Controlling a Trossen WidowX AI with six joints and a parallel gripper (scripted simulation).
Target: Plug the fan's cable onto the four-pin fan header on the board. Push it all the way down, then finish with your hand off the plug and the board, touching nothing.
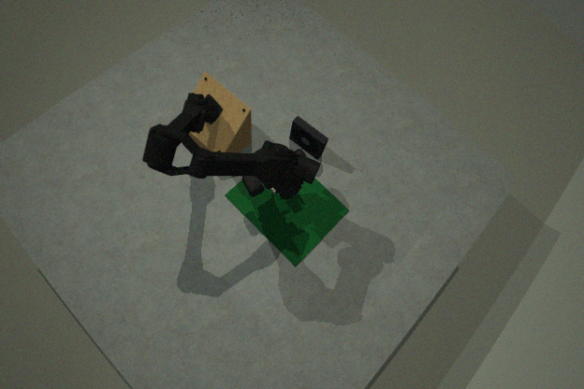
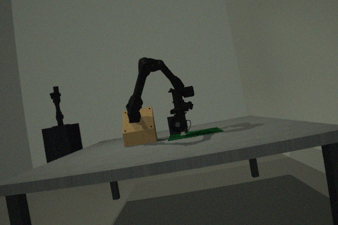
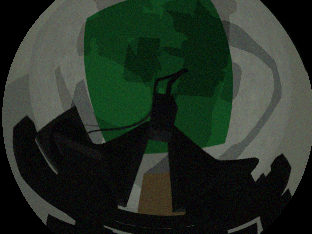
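Right now the green board is 80 mm below my gripper tip and 60 mm ahead of it. The rest, counted from my gripper tip: dark plug: 10 mm ahead; then black fan: 170 mm to the left, 40 mm behind, 10 mm below.
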